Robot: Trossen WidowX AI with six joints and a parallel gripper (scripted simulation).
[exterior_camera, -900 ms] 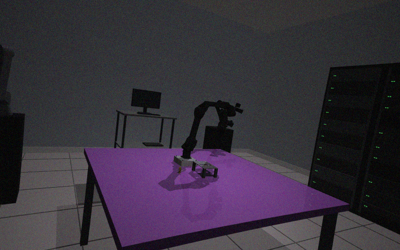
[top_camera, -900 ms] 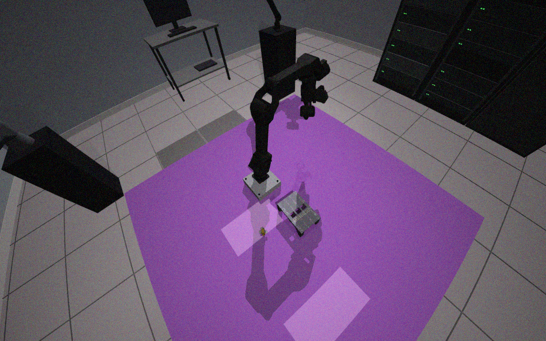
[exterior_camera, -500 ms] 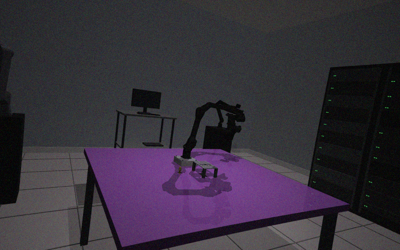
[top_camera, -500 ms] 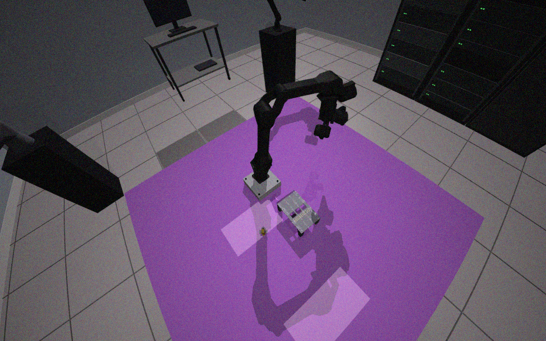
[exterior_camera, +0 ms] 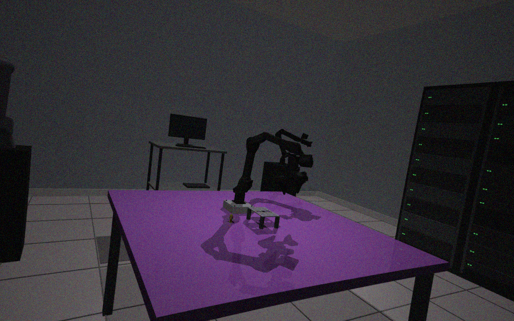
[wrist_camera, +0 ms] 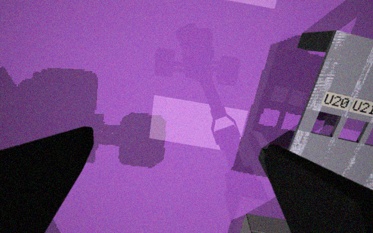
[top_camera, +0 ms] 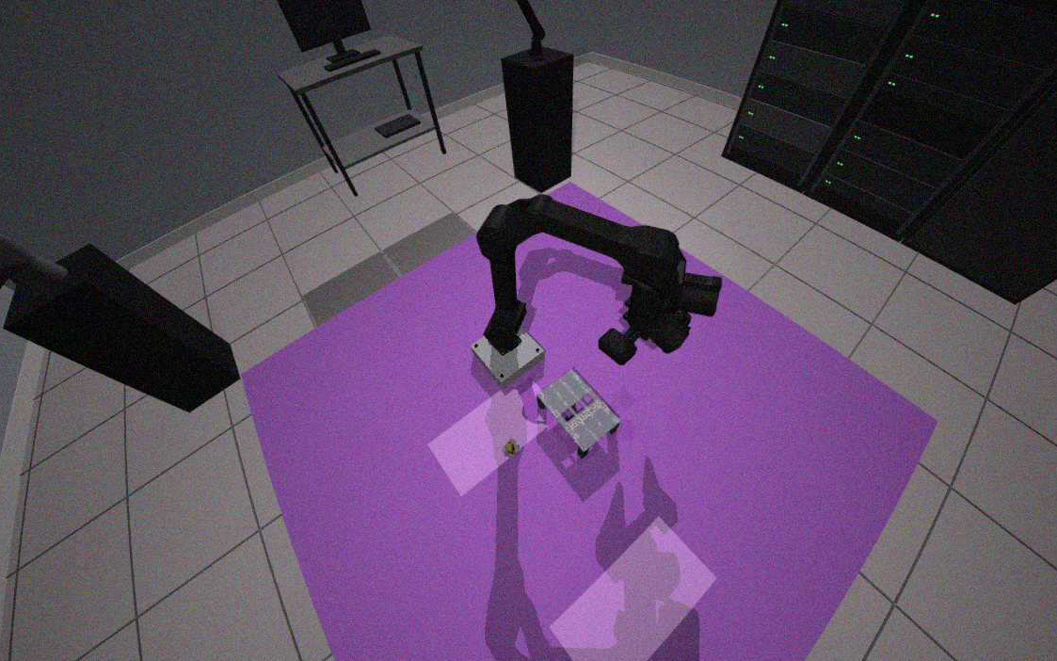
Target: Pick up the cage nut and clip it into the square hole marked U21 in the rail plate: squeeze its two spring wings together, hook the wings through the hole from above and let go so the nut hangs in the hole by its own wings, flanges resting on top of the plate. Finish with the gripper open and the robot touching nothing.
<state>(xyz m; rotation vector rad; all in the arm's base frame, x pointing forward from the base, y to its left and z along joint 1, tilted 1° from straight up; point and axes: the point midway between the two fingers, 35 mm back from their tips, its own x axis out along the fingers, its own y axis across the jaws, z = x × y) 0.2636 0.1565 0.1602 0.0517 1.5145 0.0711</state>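
My gripper tip is 32 cm to the left of the cage nut, 14 cm above it and 5 cm past it. Round my gripper tip: label 16 cm to the right, 9 cm below, 1 cm ahead.
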